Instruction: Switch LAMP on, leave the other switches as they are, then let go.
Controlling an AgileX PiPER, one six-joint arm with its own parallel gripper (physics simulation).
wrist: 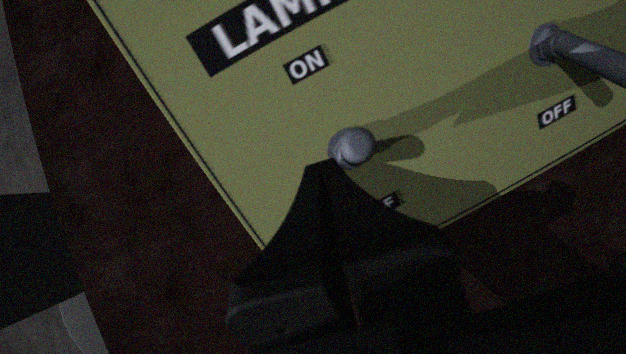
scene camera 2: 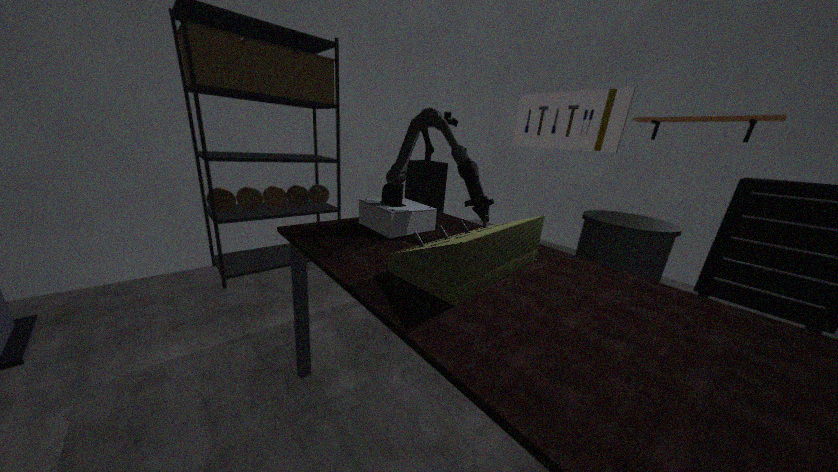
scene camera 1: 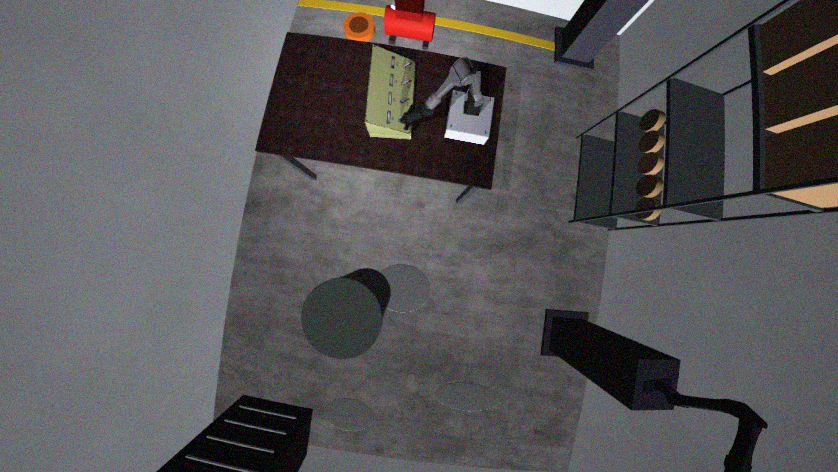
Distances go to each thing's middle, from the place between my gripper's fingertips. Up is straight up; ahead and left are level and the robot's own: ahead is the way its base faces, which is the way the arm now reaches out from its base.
Labels:
Now: the lamp switch [wrist: 358,144] 20 mm to the right of my hand, 10 mm ahead of it and 10 mm above it. Round my hand: yellow-green switch panel [scene camera 1: 386,89]: 190 mm to the right, 90 mm ahead, 30 mm below.

